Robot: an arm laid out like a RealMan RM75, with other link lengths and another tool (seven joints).
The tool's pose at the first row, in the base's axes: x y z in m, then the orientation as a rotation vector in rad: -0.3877, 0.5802, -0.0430, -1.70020, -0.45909, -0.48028
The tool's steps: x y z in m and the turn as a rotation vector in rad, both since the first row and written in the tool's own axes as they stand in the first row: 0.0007, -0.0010, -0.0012, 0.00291, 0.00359, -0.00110; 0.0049, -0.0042, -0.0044, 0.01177, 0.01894, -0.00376; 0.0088, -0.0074, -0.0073, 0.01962, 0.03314, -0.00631; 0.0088, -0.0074, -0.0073, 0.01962, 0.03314, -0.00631; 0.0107, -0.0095, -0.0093, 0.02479, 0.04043, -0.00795; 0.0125, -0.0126, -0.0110, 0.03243, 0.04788, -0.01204
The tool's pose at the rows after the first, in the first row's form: -0.3877, 0.5792, -0.0416, -1.69612, -0.45794, -0.48318; -0.3862, 0.5768, -0.0361, -1.68241, -0.45066, -0.49513; -0.3849, 0.5746, -0.0309, -1.66999, -0.44393, -0.50630; -0.3849, 0.5746, -0.0309, -1.66999, -0.44393, -0.50630; -0.3846, 0.5731, -0.0278, -1.66246, -0.44096, -0.51189; -0.3849, 0.5720, -0.0240, -1.65210, -0.44041, -0.51861
